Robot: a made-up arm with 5 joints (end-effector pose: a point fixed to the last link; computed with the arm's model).
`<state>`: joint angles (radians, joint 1 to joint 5).
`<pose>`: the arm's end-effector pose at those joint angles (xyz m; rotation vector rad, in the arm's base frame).
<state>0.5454 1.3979 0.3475 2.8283 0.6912</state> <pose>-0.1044 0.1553 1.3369 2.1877 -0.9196 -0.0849</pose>
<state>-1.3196 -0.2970 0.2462 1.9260 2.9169</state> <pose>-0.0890 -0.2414 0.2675 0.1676 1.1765 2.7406</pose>
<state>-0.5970 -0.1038 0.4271 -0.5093 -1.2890</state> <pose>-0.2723 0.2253 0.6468 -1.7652 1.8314 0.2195</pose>
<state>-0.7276 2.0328 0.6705 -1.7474 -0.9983</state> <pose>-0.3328 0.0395 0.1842 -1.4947 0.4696 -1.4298</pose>
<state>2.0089 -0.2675 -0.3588 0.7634 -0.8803</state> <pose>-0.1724 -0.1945 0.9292 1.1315 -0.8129 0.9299</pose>
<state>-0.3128 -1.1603 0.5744 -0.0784 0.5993</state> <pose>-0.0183 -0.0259 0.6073 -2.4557 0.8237 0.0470</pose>
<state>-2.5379 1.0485 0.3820 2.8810 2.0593</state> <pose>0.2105 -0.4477 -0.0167 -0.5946 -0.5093 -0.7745</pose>
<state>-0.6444 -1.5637 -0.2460 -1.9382 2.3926</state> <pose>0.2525 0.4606 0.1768 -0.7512 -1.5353 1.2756</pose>
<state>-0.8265 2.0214 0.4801 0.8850 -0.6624</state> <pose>0.1479 0.3530 0.3348 -0.9063 -1.8077 0.4221</pose>
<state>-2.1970 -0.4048 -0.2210 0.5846 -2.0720</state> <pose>-0.2152 -0.0802 0.4454 -1.1240 2.8282 0.1899</pose>
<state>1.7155 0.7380 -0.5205 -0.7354 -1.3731</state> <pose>-0.2267 -0.2927 0.6413 -0.5708 0.2771 0.4789</pose>
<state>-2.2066 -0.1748 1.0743 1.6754 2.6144</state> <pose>-0.0378 -0.4273 0.4670 -0.7839 2.3523 1.5905</pose>
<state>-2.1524 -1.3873 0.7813 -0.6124 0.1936</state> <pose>0.0253 -0.0736 0.3688 1.1254 -1.0848 0.6036</pose>
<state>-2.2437 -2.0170 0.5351 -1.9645 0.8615</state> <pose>0.2769 -0.5594 0.5416 0.4099 -1.7181 -1.3247</pose>
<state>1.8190 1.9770 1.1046 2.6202 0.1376</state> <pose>-0.3508 -0.7080 0.9719 -1.3268 1.2561 1.2484</pose>
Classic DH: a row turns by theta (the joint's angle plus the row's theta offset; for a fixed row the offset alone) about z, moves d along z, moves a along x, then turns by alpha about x. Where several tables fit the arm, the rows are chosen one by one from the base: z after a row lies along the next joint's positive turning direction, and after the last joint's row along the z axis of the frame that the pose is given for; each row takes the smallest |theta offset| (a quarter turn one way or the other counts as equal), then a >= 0, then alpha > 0; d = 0 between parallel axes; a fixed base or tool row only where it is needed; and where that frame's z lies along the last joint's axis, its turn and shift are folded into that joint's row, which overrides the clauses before.
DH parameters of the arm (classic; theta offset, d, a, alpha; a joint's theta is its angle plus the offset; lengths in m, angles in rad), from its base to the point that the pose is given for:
base (fixed): -1.5385 0.6118 0.1464 -1.6424
joint 1: 1.5279 0.0022 -0.1008 1.5287
joint 2: -1.4974 -0.3059 -0.0899 -1.6105
joint 3: -1.4554 -0.1003 -0.1069 1.5736
joint 4: -1.4757 -0.0815 0.0337 -1.5987
joint 5: 0.9646 1.6971 -0.1804 -3.026
tool (fixed): 2.5387 1.4291 0 0

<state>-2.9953 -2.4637 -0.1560 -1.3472 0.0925</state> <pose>0.1590 -0.2888 0.7597 0.3160 -2.3299 0.1077</pose>
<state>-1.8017 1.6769 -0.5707 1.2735 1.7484</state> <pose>0.0618 0.1288 0.2104 -0.2261 -1.6656 0.5799</pose>
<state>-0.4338 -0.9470 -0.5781 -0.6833 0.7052</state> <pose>0.2819 0.0282 0.5010 -2.0545 -0.5185 0.8950</pose>
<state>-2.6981 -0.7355 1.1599 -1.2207 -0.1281</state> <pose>0.0284 -0.2753 0.1396 0.2911 -0.6078 1.3176</pose>
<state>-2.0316 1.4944 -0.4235 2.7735 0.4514</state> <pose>-0.2558 -0.3888 -0.0522 -0.8566 0.2512 1.2606</pose>
